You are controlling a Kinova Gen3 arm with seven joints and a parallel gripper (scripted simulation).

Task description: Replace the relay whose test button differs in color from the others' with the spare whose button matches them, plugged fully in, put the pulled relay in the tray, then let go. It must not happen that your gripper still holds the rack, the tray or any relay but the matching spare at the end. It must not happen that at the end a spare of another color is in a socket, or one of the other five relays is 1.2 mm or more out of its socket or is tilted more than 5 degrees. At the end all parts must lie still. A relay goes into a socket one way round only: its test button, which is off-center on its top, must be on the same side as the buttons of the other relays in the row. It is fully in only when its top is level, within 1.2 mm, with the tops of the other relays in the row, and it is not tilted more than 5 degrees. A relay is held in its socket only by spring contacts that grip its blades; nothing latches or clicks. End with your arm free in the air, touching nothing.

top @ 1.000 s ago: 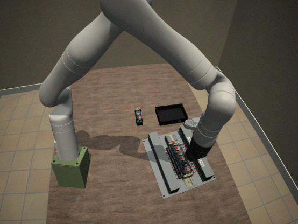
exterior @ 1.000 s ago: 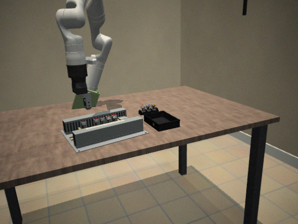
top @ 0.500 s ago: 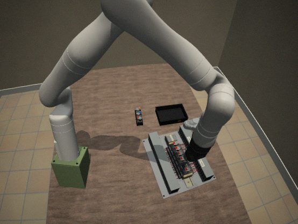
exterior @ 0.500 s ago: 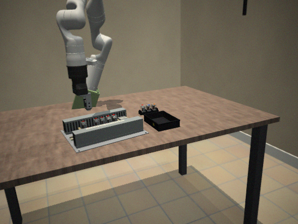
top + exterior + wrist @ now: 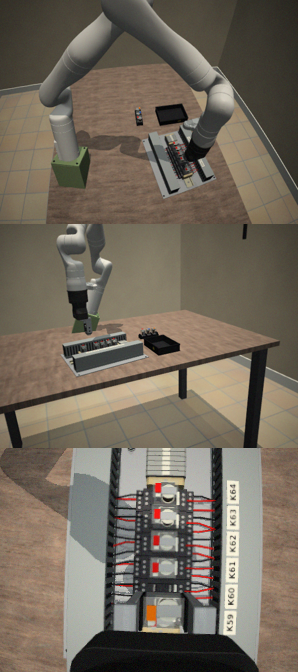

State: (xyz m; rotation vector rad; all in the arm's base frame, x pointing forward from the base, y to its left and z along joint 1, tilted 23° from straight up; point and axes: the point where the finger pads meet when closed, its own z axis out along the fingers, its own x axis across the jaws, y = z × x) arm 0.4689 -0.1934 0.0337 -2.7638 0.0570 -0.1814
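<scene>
My hand is 8 cm short of the black tray, 32 cm to the right of it and 13 cm above it.
</scene>
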